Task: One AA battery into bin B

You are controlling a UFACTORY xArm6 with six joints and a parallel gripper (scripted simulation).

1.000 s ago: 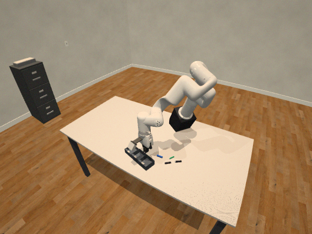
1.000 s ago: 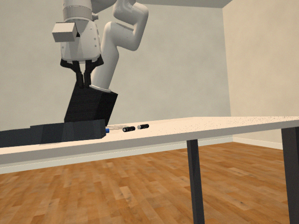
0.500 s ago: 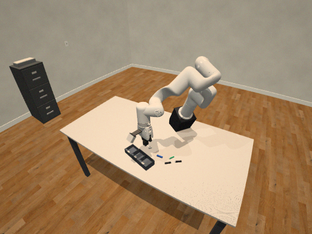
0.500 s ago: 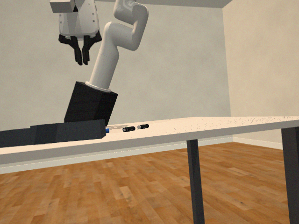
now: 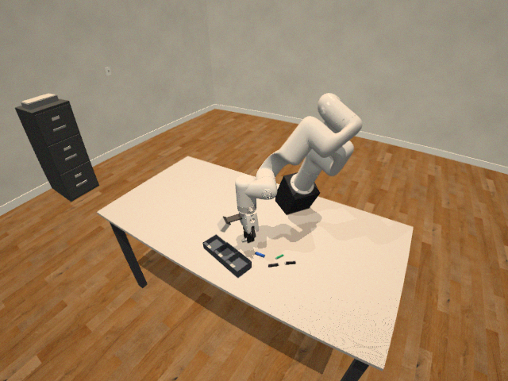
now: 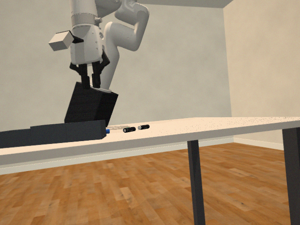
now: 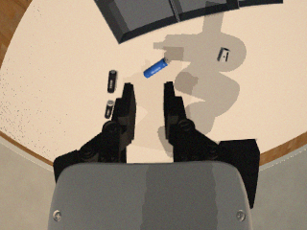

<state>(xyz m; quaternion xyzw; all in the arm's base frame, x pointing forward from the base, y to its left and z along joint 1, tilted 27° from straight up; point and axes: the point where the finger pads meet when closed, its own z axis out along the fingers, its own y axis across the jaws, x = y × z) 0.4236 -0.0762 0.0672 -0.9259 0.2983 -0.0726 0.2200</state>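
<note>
My hand is 150 mm above the blue battery, 50 mm past it and 20 mm to the right of it. From my hand the other things lie so: dark bin row 140 mm below, 100 mm to the right, 40 mm ahead; then green cell 160 mm below, 110 mm to the left, 90 mm behind; then white piece 150 mm below, 100 mm to the right, 90 mm behind.
</note>
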